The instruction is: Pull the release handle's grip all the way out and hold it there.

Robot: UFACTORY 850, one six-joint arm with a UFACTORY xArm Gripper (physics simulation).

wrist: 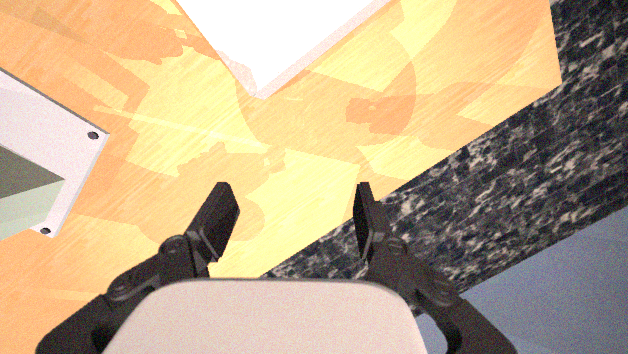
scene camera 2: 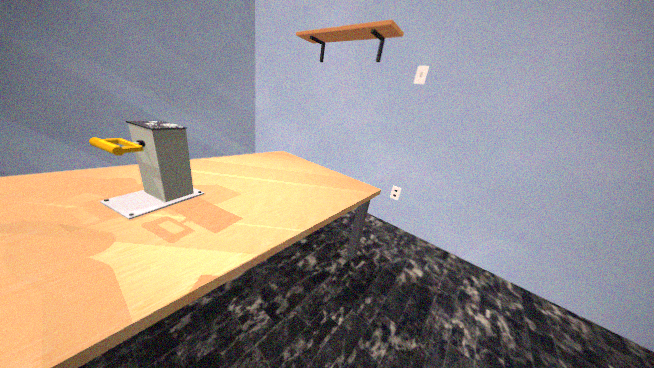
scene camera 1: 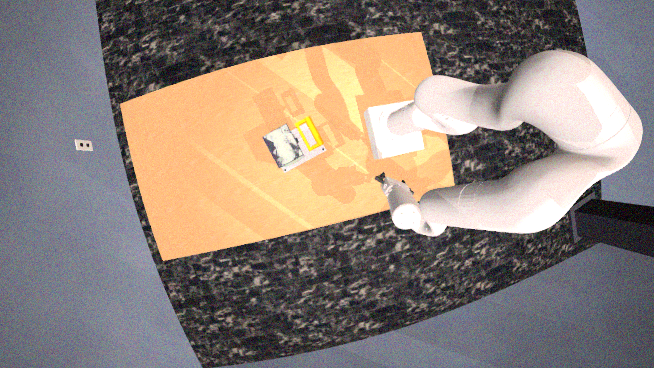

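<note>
The release handle's yellow frame-shaped grip (scene camera 1: 316,132) (scene camera 2: 104,146) sticks out sideways from a dark collar near the top of an upright grey-green housing (scene camera 1: 283,146) (scene camera 2: 172,162) (wrist: 25,212). The housing stands on a light base plate (scene camera 1: 306,157) (scene camera 2: 125,203) (wrist: 55,132) with dark bolts. The yellow grip does not show in the wrist view. My gripper (scene camera 1: 381,177) (wrist: 294,196) is open, with nothing between its fingers. In scene camera 1 it is apart from the grip, to its lower right. It does not show in scene camera 2.
The wooden table (scene camera 1: 200,175) (scene camera 2: 280,200) carries the housing and the white block (scene camera 1: 400,146) (wrist: 280,40) under my arm's base. The block is right of the housing in scene camera 1. A wall shelf (scene camera 2: 350,33) hangs beyond the table. A black beam (scene camera 1: 620,220) is at the far right.
</note>
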